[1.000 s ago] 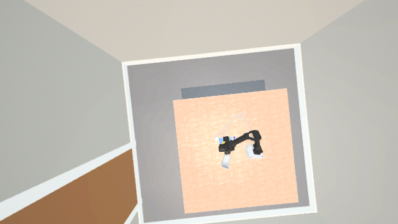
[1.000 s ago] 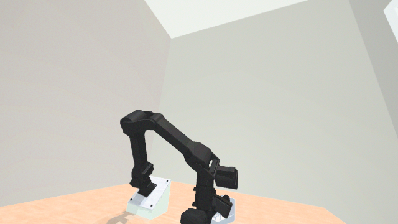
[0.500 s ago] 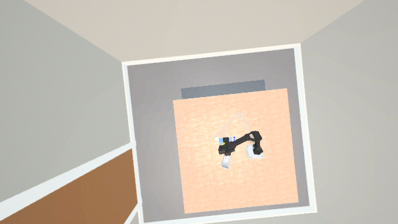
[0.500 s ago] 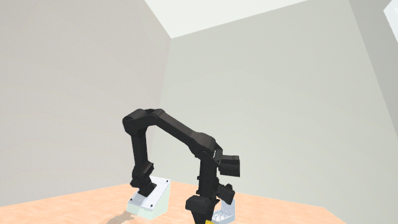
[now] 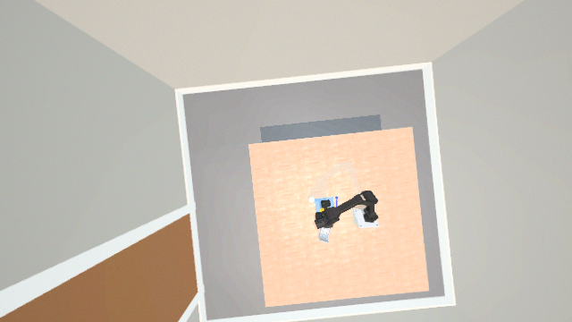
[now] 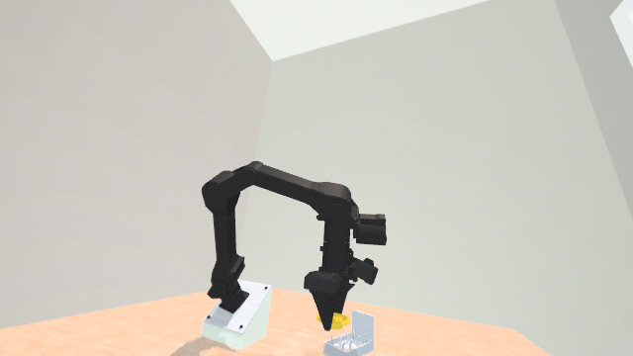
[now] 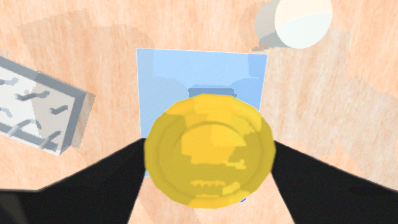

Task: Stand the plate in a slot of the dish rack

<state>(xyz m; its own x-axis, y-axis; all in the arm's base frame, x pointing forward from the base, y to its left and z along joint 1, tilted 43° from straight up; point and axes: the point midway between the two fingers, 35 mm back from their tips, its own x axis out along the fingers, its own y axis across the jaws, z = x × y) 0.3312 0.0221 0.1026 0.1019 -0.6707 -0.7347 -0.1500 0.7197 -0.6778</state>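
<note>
Right now the dish rack is 40 mm behind my gripper tip, 190 mm to the left of it and 80 mm below it. Also, from my gripper tip: plate: 10 mm above.
</note>
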